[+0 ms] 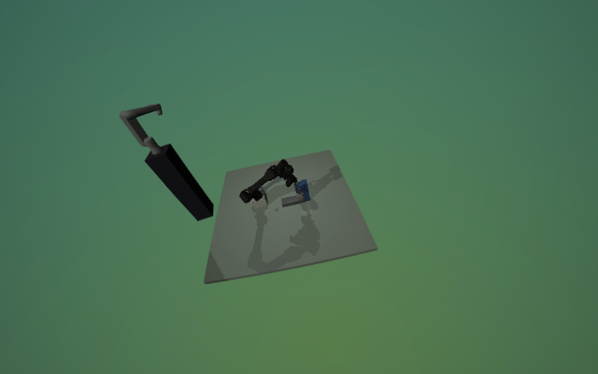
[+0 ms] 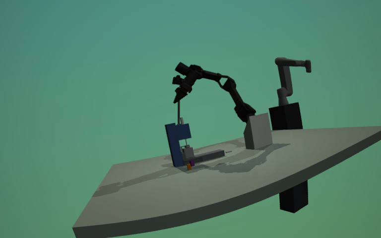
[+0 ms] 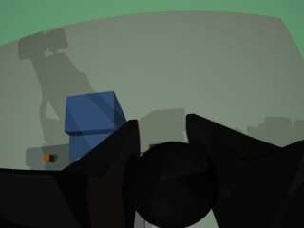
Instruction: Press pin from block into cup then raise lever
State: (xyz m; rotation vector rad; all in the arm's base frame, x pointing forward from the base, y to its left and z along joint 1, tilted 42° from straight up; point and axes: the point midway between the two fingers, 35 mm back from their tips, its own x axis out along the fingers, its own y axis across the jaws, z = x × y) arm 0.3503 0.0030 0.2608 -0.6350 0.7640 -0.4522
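Right now the grey lever is 1 cm behind my gripper tip, 1 cm to the left of it and 5 cm below it. Also, from my gripper tip: grey punch (8 cm to the left, 17 cm below); orange cube (7 cm ahead, 24 cm to the left, 31 cm below).
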